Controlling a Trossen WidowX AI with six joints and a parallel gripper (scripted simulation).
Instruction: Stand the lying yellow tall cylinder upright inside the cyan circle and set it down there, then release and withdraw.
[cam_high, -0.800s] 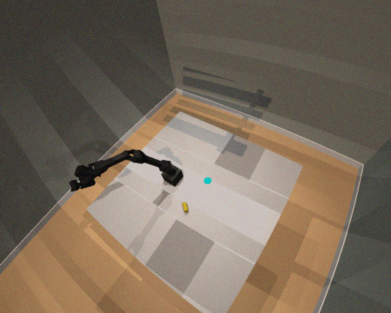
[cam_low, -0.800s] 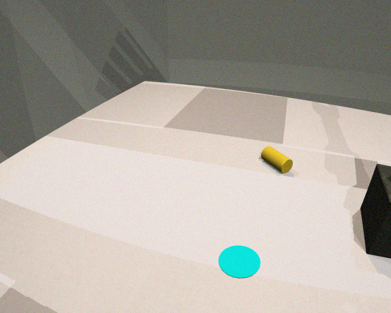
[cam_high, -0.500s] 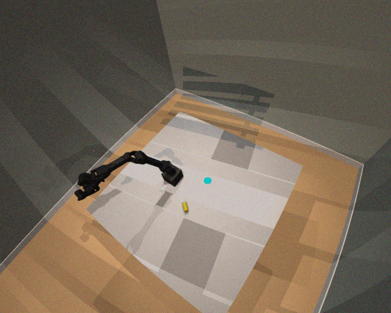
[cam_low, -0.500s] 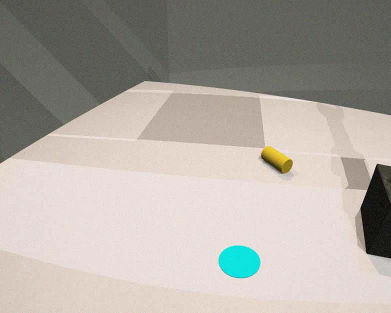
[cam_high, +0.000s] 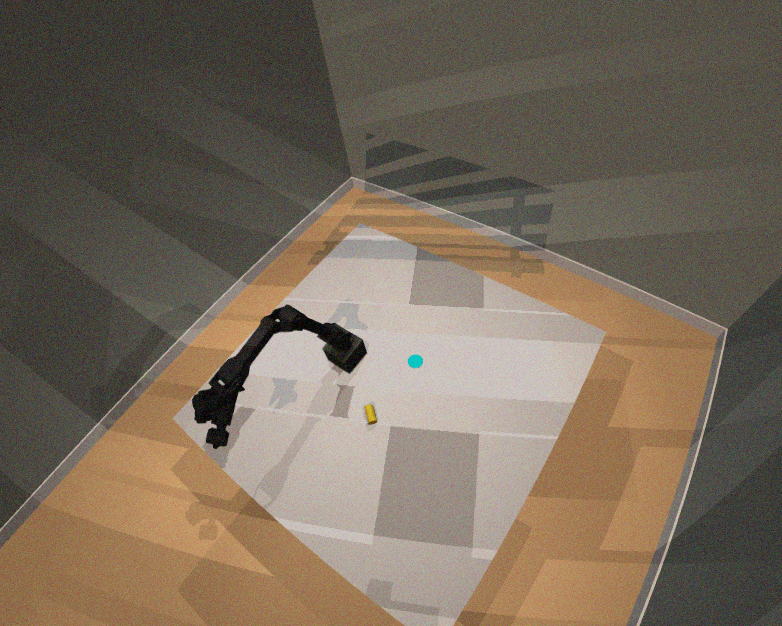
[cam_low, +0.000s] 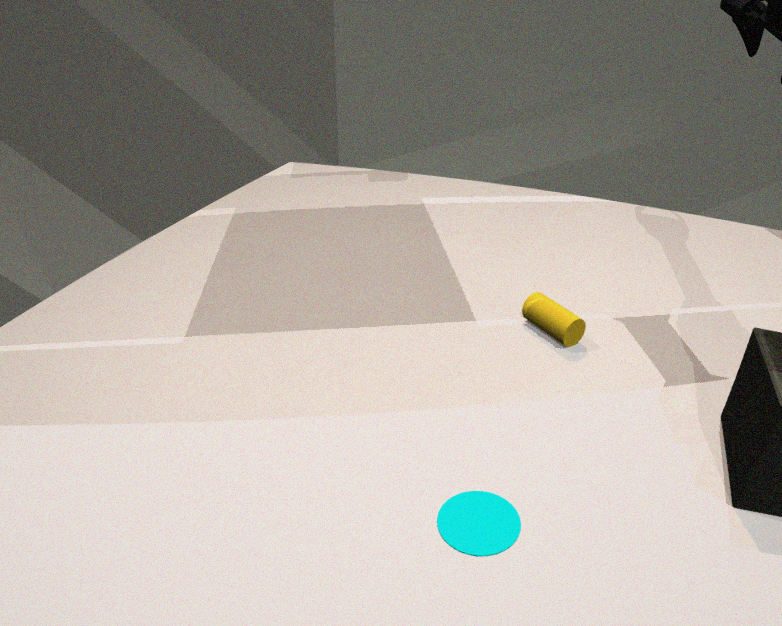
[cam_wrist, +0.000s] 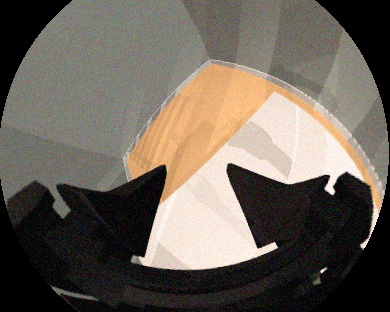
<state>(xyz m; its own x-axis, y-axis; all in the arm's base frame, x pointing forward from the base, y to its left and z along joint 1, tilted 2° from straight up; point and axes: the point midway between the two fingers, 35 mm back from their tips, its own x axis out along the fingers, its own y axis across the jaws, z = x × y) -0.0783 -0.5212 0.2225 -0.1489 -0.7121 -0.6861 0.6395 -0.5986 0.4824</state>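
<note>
My gripper tip is now 38 cm to the right of the yellow tall cylinder, 30 cm short of it and 26 cm above it. Also, from my gripper tip: cyan circle 65 cm to the left, 34 cm ahead, 28 cm below.
</note>
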